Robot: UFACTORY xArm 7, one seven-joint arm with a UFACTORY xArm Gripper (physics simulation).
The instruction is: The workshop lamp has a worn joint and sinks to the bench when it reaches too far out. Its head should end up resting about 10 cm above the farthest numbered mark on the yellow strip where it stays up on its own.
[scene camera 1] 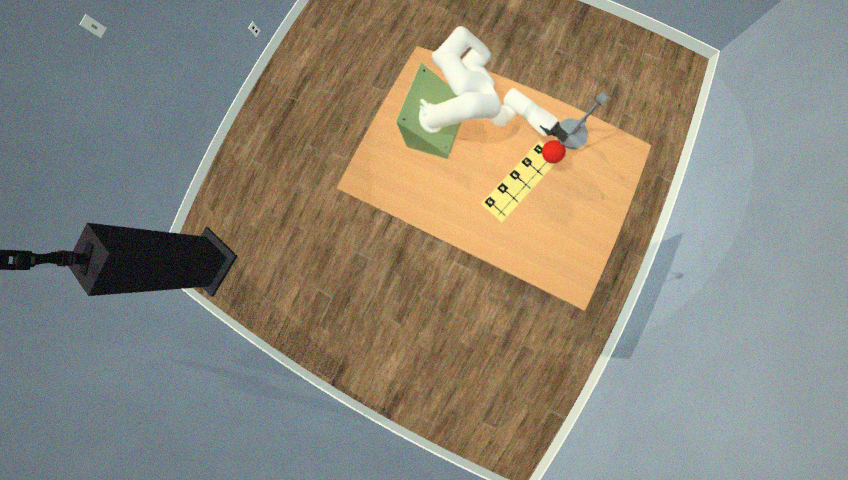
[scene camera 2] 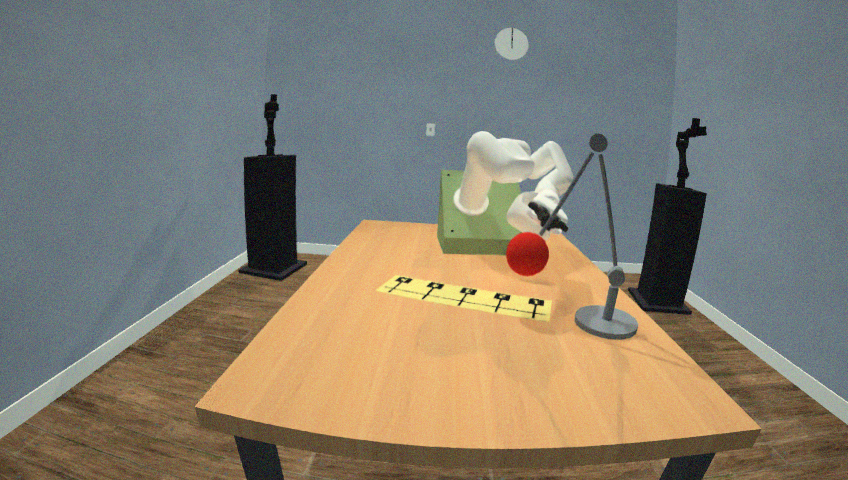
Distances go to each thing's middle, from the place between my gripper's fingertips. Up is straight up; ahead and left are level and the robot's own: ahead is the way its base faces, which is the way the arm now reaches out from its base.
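The yellow strip (scene camera 2: 493, 302) is 18 cm to the right of my hand and 5 cm behind it, and it sits 22 cm below my hand. Then there is the round grey lamp base (scene camera 2: 608, 322): my hand is 3 cm short of it, 17 cm to the right of it and 17 cm above it.
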